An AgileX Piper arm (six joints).
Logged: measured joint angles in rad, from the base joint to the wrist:
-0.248, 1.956, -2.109, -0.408, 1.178, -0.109
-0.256, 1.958, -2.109, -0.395, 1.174, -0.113
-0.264, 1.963, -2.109, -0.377, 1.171, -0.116
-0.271, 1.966, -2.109, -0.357, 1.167, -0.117
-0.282, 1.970, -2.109, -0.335, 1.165, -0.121
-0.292, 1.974, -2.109, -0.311, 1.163, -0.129
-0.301, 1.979, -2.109, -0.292, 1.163, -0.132
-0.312, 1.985, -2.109, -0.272, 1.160, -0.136
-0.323, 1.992, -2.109, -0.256, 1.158, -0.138
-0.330, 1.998, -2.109, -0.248, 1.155, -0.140
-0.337, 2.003, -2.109, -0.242, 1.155, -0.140
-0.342, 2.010, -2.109, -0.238, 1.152, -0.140
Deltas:
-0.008, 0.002, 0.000, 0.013, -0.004, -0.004
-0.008, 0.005, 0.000, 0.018, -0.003, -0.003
-0.007, 0.003, 0.000, 0.020, -0.004, -0.001
-0.011, 0.004, 0.000, 0.022, -0.002, -0.004
-0.010, 0.004, 0.000, 0.024, -0.002, -0.008
-0.009, 0.005, 0.000, 0.019, 0.000, -0.003
-0.011, 0.006, 0.000, 0.020, -0.003, -0.004
-0.011, 0.007, 0.000, 0.016, -0.002, -0.002
-0.007, 0.006, 0.000, 0.008, -0.003, -0.002
-0.007, 0.005, 0.000, 0.006, 0.000, 0.000
-0.005, 0.007, 0.000, 0.004, -0.003, 0.000

